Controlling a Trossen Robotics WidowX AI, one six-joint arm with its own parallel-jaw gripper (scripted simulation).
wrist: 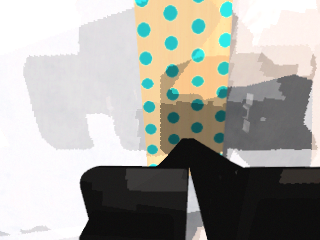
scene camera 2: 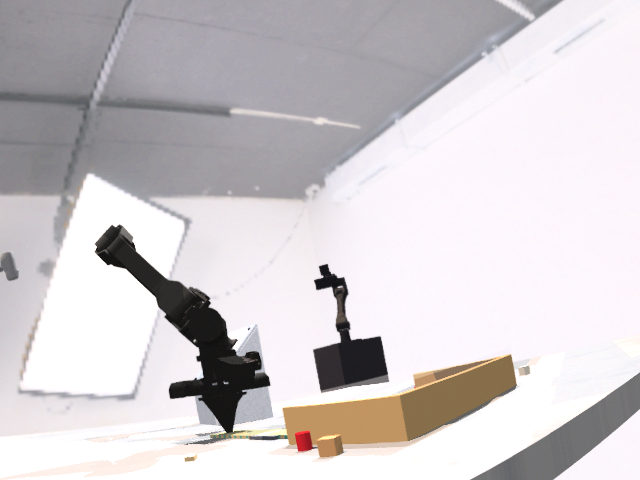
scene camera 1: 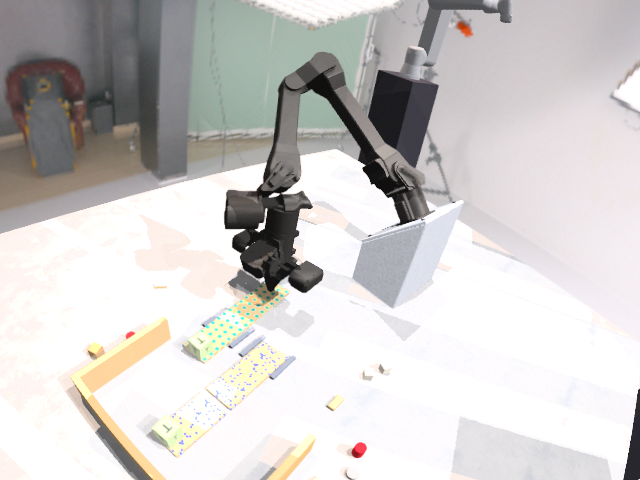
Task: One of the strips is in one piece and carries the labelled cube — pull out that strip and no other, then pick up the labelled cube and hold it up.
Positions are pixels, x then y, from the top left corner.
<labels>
gripper: wrist; scene camera 2; scene camera 1 270, 290
same spot on gripper: point(scene camera 2: 223, 403) = point(wrist: 226, 172)
</labels>
